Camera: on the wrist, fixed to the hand. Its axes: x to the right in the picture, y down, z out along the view.
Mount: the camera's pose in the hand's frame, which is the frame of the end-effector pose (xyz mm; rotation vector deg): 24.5 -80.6 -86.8 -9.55 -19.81 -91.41
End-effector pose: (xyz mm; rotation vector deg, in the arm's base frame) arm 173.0 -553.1 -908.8 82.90 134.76 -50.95
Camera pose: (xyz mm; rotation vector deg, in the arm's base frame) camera 100.5 -508.7 -822.8 -51.45 160.25 -54.77
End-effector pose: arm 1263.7 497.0 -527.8 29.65 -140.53 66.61
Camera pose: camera 1296.2 513.9 -412.5 120.85 -79.54 8.34
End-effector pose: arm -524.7 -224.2 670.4 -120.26 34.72 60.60
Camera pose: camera -414.3 -240.2 717.1 -94.29 -69.27 23.78
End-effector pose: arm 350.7 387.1 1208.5 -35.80 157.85 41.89
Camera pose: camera 356.7 270.7 1240.8 -114.35 66.18 28.21
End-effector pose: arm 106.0 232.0 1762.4 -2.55 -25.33 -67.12
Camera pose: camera 68.5 155.7 1676.3 -1.96 -39.97 -160.24
